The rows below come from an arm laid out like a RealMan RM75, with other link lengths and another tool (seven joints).
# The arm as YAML. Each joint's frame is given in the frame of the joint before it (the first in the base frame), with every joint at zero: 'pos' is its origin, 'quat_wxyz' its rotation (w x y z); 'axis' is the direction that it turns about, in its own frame. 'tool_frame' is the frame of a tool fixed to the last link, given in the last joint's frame.
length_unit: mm
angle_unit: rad
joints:
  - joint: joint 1
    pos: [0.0, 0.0, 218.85]
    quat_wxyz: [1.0, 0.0, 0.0, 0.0]
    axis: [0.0, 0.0, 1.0]
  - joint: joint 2
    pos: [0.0, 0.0, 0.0]
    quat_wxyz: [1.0, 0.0, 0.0, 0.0]
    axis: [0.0, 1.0, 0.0]
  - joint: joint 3
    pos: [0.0, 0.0, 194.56]
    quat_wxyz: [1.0, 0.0, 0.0, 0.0]
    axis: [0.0, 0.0, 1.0]
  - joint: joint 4
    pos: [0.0, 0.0, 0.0]
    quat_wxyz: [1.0, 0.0, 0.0, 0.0]
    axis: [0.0, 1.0, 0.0]
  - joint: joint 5
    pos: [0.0, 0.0, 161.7]
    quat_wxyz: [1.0, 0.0, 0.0, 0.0]
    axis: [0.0, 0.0, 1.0]
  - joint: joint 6
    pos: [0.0, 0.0, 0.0]
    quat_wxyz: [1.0, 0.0, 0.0, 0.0]
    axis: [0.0, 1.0, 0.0]
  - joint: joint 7
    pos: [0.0, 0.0, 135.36]
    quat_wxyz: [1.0, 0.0, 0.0, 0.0]
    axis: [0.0, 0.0, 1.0]
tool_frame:
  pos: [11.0, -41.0, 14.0]
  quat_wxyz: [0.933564, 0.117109, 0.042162, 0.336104]
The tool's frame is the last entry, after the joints.
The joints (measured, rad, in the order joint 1, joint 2, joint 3, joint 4, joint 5, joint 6, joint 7), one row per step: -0.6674, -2.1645, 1.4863, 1.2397, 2.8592, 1.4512, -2.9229; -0.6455, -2.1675, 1.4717, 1.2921, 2.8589, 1.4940, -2.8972; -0.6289, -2.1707, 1.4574, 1.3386, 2.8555, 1.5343, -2.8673; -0.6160, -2.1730, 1.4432, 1.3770, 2.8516, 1.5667, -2.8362; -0.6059, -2.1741, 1.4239, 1.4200, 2.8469, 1.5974, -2.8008; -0.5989, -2.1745, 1.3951, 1.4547, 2.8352, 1.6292, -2.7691; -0.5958, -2.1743, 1.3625, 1.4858, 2.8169, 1.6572, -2.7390; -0.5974, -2.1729, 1.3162, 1.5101, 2.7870, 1.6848, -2.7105; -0.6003, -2.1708, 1.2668, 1.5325, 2.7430, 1.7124, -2.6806; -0.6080, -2.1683, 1.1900, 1.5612, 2.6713, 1.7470, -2.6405; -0.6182, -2.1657, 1.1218, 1.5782, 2.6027, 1.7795, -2.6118; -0.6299, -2.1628, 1.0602, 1.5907, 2.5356, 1.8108, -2.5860; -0.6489, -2.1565, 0.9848, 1.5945, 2.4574, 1.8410, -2.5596; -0.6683, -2.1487, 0.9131, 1.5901, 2.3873, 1.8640, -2.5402; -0.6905, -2.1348, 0.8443, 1.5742, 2.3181, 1.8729, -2.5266; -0.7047, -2.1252, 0.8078, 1.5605, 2.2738, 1.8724, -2.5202; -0.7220, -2.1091, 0.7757, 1.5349, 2.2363, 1.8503, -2.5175; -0.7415, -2.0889, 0.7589, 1.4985, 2.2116, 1.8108, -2.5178; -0.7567, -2.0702, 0.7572, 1.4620, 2.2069, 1.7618, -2.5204; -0.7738, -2.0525, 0.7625, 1.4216, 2.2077, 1.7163, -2.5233
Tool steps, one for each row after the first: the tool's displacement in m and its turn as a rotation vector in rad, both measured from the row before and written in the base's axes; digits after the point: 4 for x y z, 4 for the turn. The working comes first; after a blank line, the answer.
Tool pose at each row, in the base's axes (x y z in m, rotation vector in rad; the steps are taken from these numbers as rounded here): -0.1786, 0.3179, 0.0001, -2.4292, -0.1874, 0.8265; -0.1774, 0.3142, 0.0049, -2.4411, -0.1777, 0.8223; -0.1753, 0.3111, 0.0088, -2.4568, -0.1596, 0.8163; -0.1733, 0.3089, 0.0124, -2.4704, -0.1376, 0.8089; -0.1699, 0.3081, 0.0174, -2.4784, -0.1077, 0.7939; -0.1678, 0.3069, 0.0224, -2.4899, -0.0957, 0.7729; -0.1648, 0.3064, 0.0272, -2.5014, -0.0853, 0.7414; -0.1618, 0.3065, 0.0322, -2.5158, -0.0888, 0.6930; -0.1575, 0.3064, 0.0363, -2.5366, -0.0890, 0.6273; -0.1495, 0.3072, 0.0425, -2.5599, -0.0861, 0.5146; -0.1420, 0.3074, 0.0474, -2.5812, -0.0854, 0.4097; -0.1339, 0.3074, 0.0518, -2.5997, -0.0751, 0.3083; -0.1243, 0.3087, 0.0582, -2.6104, -0.0626, 0.1861; -0.1162, 0.3105, 0.0652, -2.6099, -0.0557, 0.0727; -0.1085, 0.3144, 0.0738, -2.5942, -0.0521, -0.0401; -0.1031, 0.3172, 0.0788, -2.5816, -0.0468, -0.1110; -0.0986, 0.3233, 0.0856, -2.5519, -0.0507, -0.1747; -0.0953, 0.3316, 0.0917, -2.5175, -0.0594, -0.2187; -0.0948, 0.3404, 0.0962, -2.4822, -0.0749, -0.2322; -0.0944, 0.3485, 0.0987, -2.4577, -0.0893, -0.2358

0.0012, -0.0037, 0.0048, -0.0114, -0.0041, -0.0057; 0.0021, -0.0031, 0.0039, -0.0159, -0.0045, -0.0112; 0.0020, -0.0022, 0.0036, -0.0144, -0.0041, -0.0146; 0.0034, -0.0008, 0.0050, -0.0088, -0.0061, -0.0231; 0.0021, -0.0012, 0.0050, -0.0074, -0.0145, -0.0116; 0.0030, -0.0005, 0.0048, -0.0048, -0.0219, -0.0132; 0.0030, 0.0001, 0.0050, -0.0015, -0.0367, -0.0072; 0.0043, -0.0001, 0.0041, -0.0051, -0.0492, -0.0123; 0.0080, 0.0008, 0.0062, -0.0007, -0.0814, -0.0247; 0.0075, 0.0002, 0.0049, -0.0036, -0.0762, -0.0209; 0.0081, 0.0000, 0.0044, -0.0056, -0.0715, -0.0266; 0.0096, 0.0013, 0.0064, 0.0004, -0.0850, -0.0325; 0.0081, 0.0018, 0.0070, 0.0067, -0.0793, -0.0270; 0.0077, 0.0039, 0.0086, 0.0180, -0.0795, -0.0246; 0.0054, 0.0028, 0.0050, 0.0121, -0.0497, -0.0177; 0.0045, 0.0061, 0.0068, 0.0275, -0.0472, -0.0090; 0.0033, 0.0083, 0.0061, 0.0316, -0.0348, -0.0011; 0.0005, 0.0088, 0.0045, 0.0331, -0.0149, 0.0109; 0.0004, 0.0081, 0.0025, 0.0228, -0.0072, 0.0117
